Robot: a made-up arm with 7 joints. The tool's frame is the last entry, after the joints. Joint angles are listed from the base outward. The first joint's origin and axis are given. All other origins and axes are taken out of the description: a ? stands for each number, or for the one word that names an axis. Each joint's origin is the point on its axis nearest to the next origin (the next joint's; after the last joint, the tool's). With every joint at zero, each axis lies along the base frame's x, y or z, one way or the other. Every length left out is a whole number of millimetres.
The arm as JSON. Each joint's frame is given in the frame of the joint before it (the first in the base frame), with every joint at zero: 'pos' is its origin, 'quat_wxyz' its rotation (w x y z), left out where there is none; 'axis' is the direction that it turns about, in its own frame. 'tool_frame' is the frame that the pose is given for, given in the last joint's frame.
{
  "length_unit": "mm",
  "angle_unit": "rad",
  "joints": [
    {
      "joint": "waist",
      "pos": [
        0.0,
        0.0,
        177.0
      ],
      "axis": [
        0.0,
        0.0,
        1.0
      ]
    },
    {
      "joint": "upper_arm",
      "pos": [
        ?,
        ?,
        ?
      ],
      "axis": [
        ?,
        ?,
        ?
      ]
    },
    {
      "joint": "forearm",
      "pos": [
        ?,
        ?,
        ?
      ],
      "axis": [
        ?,
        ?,
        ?
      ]
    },
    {
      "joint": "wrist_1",
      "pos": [
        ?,
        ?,
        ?
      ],
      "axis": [
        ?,
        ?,
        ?
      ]
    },
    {
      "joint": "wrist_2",
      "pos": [
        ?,
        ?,
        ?
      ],
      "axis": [
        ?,
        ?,
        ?
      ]
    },
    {
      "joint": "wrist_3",
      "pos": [
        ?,
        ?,
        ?
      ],
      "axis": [
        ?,
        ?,
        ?
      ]
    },
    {
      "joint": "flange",
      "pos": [
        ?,
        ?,
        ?
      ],
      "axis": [
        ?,
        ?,
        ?
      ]
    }
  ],
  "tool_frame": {
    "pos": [
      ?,
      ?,
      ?
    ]
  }
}
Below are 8 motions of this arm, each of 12 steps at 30 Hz.
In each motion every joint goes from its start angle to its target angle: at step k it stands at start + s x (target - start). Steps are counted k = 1, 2, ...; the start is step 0. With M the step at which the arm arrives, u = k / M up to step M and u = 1 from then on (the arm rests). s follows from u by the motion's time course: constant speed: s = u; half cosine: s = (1 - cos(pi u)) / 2; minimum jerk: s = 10 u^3 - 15 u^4 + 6 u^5.
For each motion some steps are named. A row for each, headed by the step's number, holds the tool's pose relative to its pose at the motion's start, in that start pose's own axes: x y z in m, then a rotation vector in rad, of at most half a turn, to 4 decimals.
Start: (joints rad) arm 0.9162 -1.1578 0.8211 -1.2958 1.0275 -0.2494 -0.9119
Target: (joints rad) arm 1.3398 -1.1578 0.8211 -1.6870 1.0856 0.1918 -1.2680
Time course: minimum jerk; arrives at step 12
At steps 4, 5, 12:
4: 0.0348 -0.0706 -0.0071 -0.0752 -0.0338 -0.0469
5: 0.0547 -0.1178 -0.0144 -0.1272 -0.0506 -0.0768
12: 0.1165 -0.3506 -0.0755 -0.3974 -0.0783 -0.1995

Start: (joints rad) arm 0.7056 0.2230 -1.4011 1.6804 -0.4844 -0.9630 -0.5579
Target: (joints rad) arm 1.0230 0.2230 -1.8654 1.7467 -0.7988 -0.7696 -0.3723
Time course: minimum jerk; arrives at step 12
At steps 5, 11, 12:
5: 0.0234 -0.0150 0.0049 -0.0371 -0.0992 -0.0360
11: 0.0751 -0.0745 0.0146 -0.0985 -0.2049 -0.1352
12: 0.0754 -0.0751 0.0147 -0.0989 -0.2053 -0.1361

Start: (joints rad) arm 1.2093 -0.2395 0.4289 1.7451 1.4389 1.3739 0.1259
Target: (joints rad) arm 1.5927 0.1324 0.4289 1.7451 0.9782 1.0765 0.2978
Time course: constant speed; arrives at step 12
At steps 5, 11, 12:
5: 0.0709 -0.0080 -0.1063 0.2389 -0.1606 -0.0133
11: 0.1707 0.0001 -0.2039 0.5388 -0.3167 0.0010
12: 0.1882 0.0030 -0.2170 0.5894 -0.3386 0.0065

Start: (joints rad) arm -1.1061 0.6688 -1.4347 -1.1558 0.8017 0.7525 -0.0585
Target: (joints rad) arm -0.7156 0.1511 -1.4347 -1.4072 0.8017 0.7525 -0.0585
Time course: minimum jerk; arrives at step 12
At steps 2, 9, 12:
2: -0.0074 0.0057 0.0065 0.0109 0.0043 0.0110
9: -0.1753 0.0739 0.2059 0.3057 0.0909 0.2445
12: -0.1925 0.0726 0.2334 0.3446 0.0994 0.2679

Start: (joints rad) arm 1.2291 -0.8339 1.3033 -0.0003 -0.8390 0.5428 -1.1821
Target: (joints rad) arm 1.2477 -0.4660 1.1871 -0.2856 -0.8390 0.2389 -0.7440
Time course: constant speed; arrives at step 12
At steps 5, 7, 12:
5: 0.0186 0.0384 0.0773 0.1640 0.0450 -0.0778
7: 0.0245 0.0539 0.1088 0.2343 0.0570 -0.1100
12: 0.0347 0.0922 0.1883 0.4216 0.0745 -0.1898

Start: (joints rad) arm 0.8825 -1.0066 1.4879 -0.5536 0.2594 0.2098 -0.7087
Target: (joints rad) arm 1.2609 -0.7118 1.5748 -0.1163 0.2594 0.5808 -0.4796
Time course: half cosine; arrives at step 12
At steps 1, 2, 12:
1: -0.0055 0.0006 0.0040 0.0056 -0.0163 0.0107
2: -0.0218 0.0022 0.0153 0.0212 -0.0640 0.0427
12: -0.3343 0.0191 0.0913 0.1273 -0.8532 0.7746

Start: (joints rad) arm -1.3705 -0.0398 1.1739 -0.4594 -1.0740 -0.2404 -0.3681
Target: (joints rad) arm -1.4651 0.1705 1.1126 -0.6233 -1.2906 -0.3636 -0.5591
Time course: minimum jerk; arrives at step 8
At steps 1, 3, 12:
1: -0.0017 0.0006 -0.0006 -0.0026 0.0036 0.0019
3: -0.0308 0.0101 -0.0102 -0.0462 0.0616 0.0354
12: -0.1249 0.0259 -0.0366 -0.1871 0.2136 0.1548

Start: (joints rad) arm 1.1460 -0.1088 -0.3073 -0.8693 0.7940 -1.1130 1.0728
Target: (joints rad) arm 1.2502 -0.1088 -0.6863 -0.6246 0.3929 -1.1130 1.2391
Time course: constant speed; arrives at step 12
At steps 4, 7, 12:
4: -0.0043 0.0501 0.0242 0.0741 0.0872 -0.1373
7: -0.0111 0.0882 0.0465 0.1315 0.1574 -0.2321
12: -0.0268 0.1531 0.0928 0.2298 0.2811 -0.3730

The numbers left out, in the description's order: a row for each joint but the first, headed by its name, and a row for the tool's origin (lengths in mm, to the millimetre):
upper_arm: xyz 308.0 12.0 0.0, axis 1.0 0.0 0.0
forearm: xyz 0.0 137.0 -10.0, axis 0.0 1.0 0.0
wrist_1: xyz 275.0 0.0 34.0, axis 0.0 0.0 1.0
wrist_2: xyz -91.0 46.0 0.0, axis 0.0 -1.0 0.0
wrist_3: xyz 357.0 0.0 -52.0, axis 0.0 0.0 1.0
flange: xyz -130.0 177.0 0.0, axis 1.0 0.0 0.0
tool: xyz 0.0 54.0 -68.0

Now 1 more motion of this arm.
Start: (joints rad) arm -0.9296 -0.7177 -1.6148 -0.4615 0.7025 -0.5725 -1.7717
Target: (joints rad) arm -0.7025 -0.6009 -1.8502 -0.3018 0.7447 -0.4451 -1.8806
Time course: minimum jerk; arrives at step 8
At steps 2, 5, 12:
2: 0.0125 -0.0226 0.0019 0.0292 0.0079 -0.0115
5: 0.0832 -0.1508 -0.0110 0.1875 0.0656 -0.1050
12: 0.1107 -0.2023 -0.0283 0.2468 0.0975 -0.1582

